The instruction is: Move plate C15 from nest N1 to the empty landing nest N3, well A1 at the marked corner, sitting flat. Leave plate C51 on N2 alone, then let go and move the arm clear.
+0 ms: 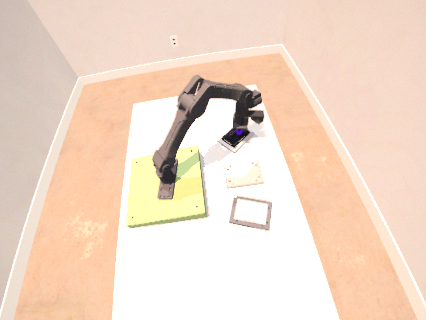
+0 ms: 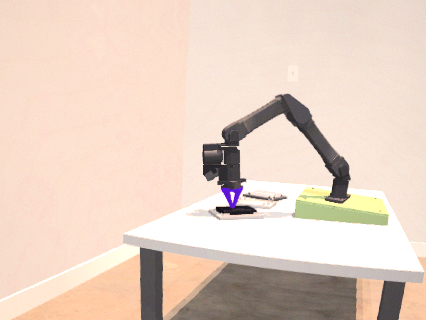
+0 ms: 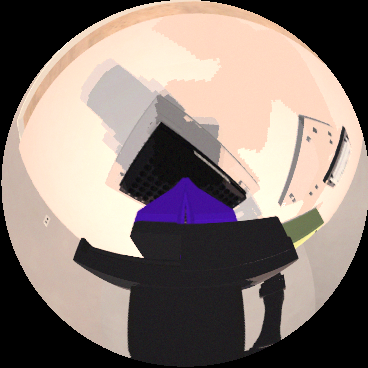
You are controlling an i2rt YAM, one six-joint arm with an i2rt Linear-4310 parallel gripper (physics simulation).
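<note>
My gripper (image 1: 239, 132) (image 2: 232, 206) (image 3: 184, 182) is shut with its purple fingertips together and nothing between them. It points down over the black well plate (image 1: 235, 139) (image 2: 242, 210) (image 3: 172, 155), tips at or just above its top; contact is unclear. The plate sits on a light nest (image 1: 227, 146) (image 2: 240, 217). Another light nest (image 1: 244, 175) (image 2: 260, 203) (image 3: 310, 160), with small corner pegs, is empty. A dark-rimmed nest (image 1: 250, 225) (image 3: 336, 156) holds a whitish plate (image 2: 262, 193) (image 3: 341, 165). Labels and the A1 mark are not readable; the fingers cover part of the black plate.
The arm's base stands on a yellow-green block (image 1: 142, 207) (image 2: 345, 213) (image 3: 305, 225), beside the row of nests. The white table (image 1: 215, 270) (image 2: 250, 245) carries the block and nests. The black plate's nest is near one table edge. Walls stand beyond the table.
</note>
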